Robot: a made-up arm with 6 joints.
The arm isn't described. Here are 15 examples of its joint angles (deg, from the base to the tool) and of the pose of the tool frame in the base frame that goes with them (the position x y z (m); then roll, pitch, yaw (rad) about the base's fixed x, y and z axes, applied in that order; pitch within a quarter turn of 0, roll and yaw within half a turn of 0).
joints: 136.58 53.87 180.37 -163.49 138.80 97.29
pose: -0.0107 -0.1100 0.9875 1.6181 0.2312 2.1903
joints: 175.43 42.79 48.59 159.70 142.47 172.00
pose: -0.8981 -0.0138 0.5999 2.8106 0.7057 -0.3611
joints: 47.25 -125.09 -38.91 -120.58 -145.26 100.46
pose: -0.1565 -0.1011 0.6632 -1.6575 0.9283 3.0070
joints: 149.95 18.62 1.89 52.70 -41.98 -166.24
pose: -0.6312 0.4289 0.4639 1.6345 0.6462 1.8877
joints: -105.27 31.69 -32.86 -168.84 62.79 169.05
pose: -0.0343 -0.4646 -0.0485 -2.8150 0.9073 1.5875
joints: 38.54 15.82 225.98 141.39 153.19 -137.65
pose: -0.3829 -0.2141 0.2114 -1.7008 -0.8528 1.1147
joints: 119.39 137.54 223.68 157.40 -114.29 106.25
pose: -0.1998 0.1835 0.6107 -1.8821 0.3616 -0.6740
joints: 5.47 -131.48 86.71 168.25 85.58 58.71
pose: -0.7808 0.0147 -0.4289 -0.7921 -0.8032 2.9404
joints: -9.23 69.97 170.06 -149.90 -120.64 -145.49
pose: 0.2868 0.0332 1.0063 2.4256 0.6843 2.3899
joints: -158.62 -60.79 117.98 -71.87 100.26 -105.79
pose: 0.8930 0.3800 0.5125 0.3117 0.3151 2.1253
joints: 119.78 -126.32 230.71 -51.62 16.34 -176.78
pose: -0.1239 0.3302 -0.0915 -2.2886 -0.1250 1.8664
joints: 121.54 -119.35 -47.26 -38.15 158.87 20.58
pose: 0.0967 -0.0207 0.6524 2.4600 0.9279 -0.6397
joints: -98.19 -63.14 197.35 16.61 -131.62 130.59
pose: -0.0278 0.4192 -0.2466 0.7878 -0.8842 1.7717
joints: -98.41 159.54 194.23 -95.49 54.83 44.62
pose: -0.0960 -0.7086 0.1817 1.3498 -0.2667 -2.7214
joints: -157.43 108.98 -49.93 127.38 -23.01 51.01
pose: 0.2350 0.0378 -0.1894 0.2061 0.5855 0.7758
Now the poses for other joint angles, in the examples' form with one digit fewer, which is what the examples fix.
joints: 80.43 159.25 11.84 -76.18 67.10 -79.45
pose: -0.056 -0.462 -0.389 0.288 0.406 -0.397
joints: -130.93 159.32 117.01 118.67 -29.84 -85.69
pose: -0.403 -0.531 -0.492 -0.856 0.420 -2.784
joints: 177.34 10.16 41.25 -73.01 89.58 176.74
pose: -0.665 0.058 0.856 -0.953 -0.257 1.374
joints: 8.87 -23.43 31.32 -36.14 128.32 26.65
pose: 0.280 -0.031 1.070 2.326 0.141 -2.500
